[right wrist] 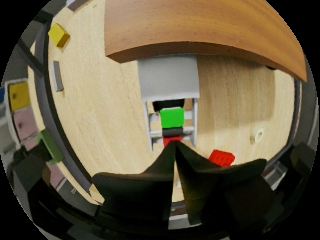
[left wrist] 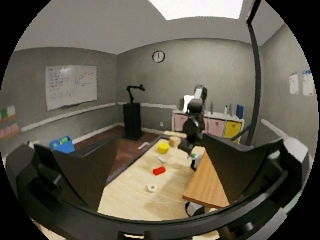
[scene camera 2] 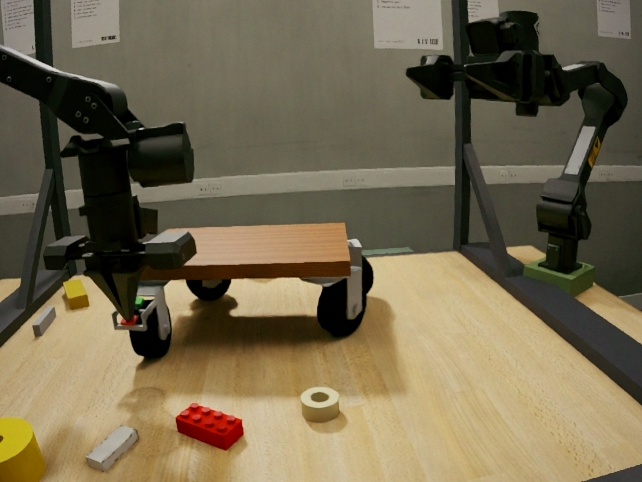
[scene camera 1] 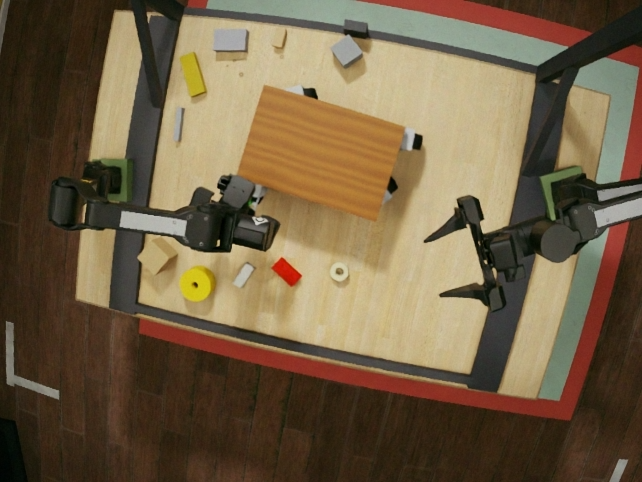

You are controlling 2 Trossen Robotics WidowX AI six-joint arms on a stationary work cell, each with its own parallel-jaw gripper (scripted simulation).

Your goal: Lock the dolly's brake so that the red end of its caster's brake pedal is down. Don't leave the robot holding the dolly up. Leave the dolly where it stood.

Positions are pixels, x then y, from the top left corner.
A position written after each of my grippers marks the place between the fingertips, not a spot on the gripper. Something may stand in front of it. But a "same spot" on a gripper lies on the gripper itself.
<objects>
my left gripper: left wrist 161, 138; scene camera 2; scene camera 1; not seen in the right wrist view (out of frame)
same spot on my left gripper: [scene camera 1: 473, 291] = [scene camera 2: 497, 60]
</objects>
